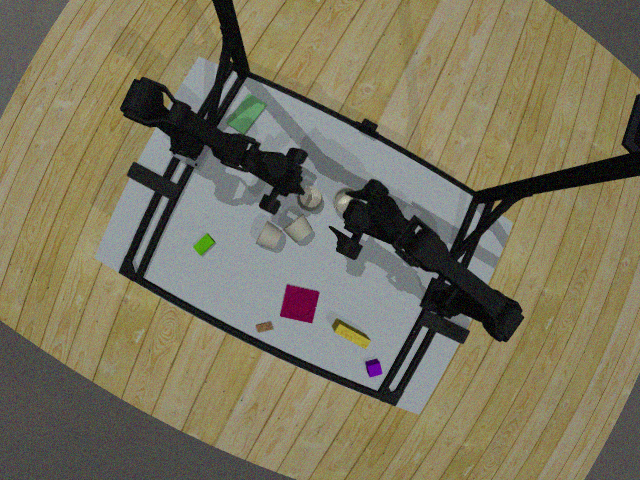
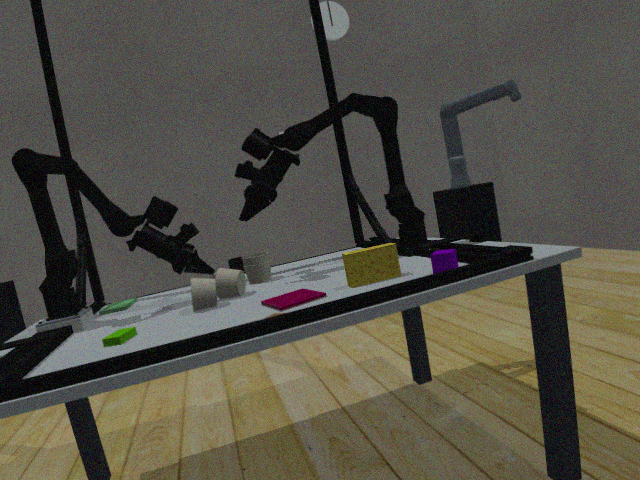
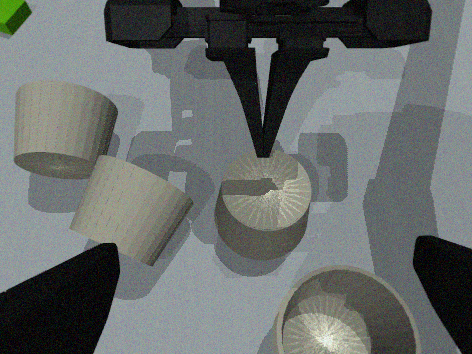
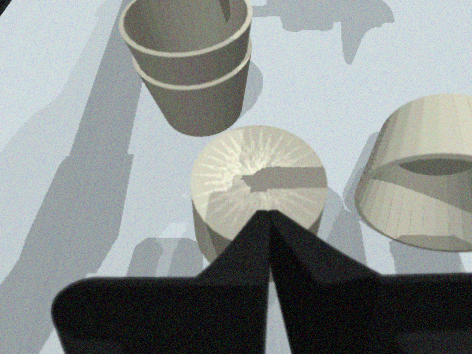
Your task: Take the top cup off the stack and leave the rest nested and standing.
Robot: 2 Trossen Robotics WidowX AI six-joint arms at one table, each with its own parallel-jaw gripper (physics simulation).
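Places are measured from the left arm's base along level axes (x left, y back, z up), in centimetres.
Pixels of known places: left gripper, fingertip midpoint: [image 1: 337, 210] [image 2: 242, 220] [image 3: 266, 253]; right gripper, fingertip midpoint: [image 1: 303, 193] [image 2: 214, 272] [image 3: 262, 156] [image 4: 266, 220]; left arm's base, origin of the base link: [image 1: 441, 298] [image 2: 414, 243]; right arm's base, origin of the base link: [image 1: 192, 147] [image 2: 64, 315].
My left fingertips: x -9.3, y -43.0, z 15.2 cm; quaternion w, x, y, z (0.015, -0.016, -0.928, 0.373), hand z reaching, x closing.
Note:
Ahead of a thing's pixels: the offset from my left fingertips to its top centre. Level surfaces: height alone.
Two beige cups stand nested and upright as a stack @[dx -4.9, dy +2.1, dz -10.0 cm] [image 1: 342, 200] [image 2: 258, 268] [image 3: 343, 312] [image 4: 187, 67]. A single beige cup @[dx -1.8, dy -7.5, dz -12.1 cm] [image 1: 310, 197] [image 3: 266, 197] [image 4: 259, 175] stands upside down beside it. My right gripper [image 1: 303, 190] [image 2: 210, 270] [image 3: 262, 156] [image 4: 266, 220] is shut and empty, its tips low at the edge of that cup's upturned base. My left gripper [image 1: 342, 216] [image 2: 247, 211] is open and empty, high above the stack. Two more beige cups @[dx +13.2, dy -13.7, dz -9.9 cm] [image 1: 270, 235] @[dx +7.8, dy -6.9, dz -9.9 cm] [image 1: 299, 229] [image 3: 129, 211] lie on their sides nearby.
On the grey table @[dz -17.3 cm] [image 1: 237, 281] lie a green tile @[dx -18.2, dy -36.6, dz -16.3 cm] [image 1: 247, 113], a lime block @[dx +23.6, dy -31.0, dz -15.8 cm] [image 1: 204, 244] [image 2: 119, 335], a magenta tile @[dx +28.1, dy +2.5, dz -16.5 cm] [image 1: 299, 303] [image 2: 293, 298], a yellow block @[dx +29.9, dy +19.9, dz -10.3 cm] [image 1: 350, 332] [image 2: 371, 264], a purple cube @[dx +38.0, dy +32.1, dz -13.3 cm] [image 1: 373, 368] [image 2: 445, 260] and a small brown piece @[dx +39.2, dy -4.4, dz -16.5 cm] [image 1: 264, 326].

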